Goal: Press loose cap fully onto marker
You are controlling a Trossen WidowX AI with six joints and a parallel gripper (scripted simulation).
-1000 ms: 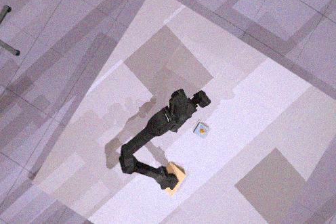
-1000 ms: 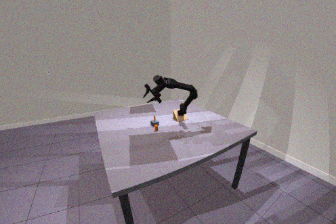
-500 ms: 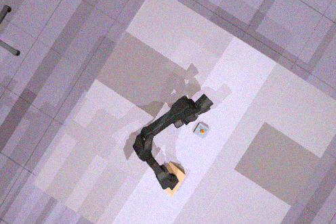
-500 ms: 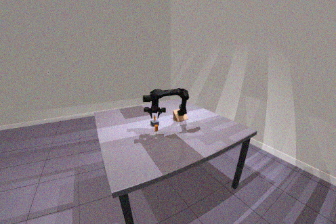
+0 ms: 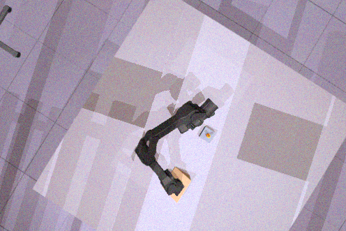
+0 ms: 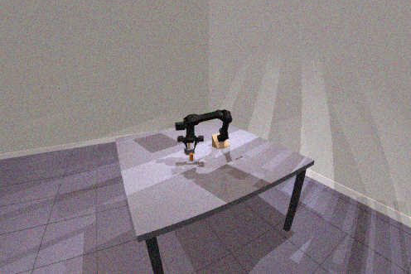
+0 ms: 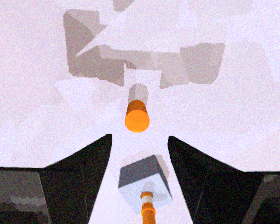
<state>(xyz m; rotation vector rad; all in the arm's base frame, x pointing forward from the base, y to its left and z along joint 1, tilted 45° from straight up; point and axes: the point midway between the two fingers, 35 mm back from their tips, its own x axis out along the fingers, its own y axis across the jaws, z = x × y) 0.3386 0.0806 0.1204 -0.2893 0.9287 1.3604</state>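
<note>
Right now my gripper tip is 60 mm above the orange cap. Round my gripper tip: grey holder block (110 mm to the right, 60 mm below, 30 mm behind).
</note>
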